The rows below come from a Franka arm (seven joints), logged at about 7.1 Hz.
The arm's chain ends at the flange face. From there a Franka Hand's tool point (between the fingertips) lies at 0.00 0.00 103.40 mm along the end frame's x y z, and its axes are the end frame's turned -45 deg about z.
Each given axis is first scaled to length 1.
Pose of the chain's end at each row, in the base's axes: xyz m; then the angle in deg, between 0 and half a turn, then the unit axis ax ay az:
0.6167 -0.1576 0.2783 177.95 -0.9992 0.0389 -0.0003
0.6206 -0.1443 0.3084 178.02 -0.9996 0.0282 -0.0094
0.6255 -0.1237 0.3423 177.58 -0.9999 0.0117 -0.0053
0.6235 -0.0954 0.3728 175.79 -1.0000 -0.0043 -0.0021
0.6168 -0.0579 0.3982 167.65 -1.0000 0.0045 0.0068
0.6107 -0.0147 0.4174 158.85 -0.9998 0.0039 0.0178
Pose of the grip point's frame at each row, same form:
0.6169 -0.1539 0.1750 178.12 -0.9380 -0.3464 -0.0071
0.6226 -0.1408 0.2051 178.58 -0.9342 -0.3564 -0.0153
0.6266 -0.1193 0.2390 178.00 -0.9282 -0.3718 -0.0130
0.6239 -0.0878 0.2697 176.20 -0.9221 -0.3866 -0.0160
0.6155 -0.0358 0.2972 168.30 -0.9250 -0.3783 -0.0351
0.6073 0.0226 0.3210 159.70 -0.9240 -0.3785 -0.0549

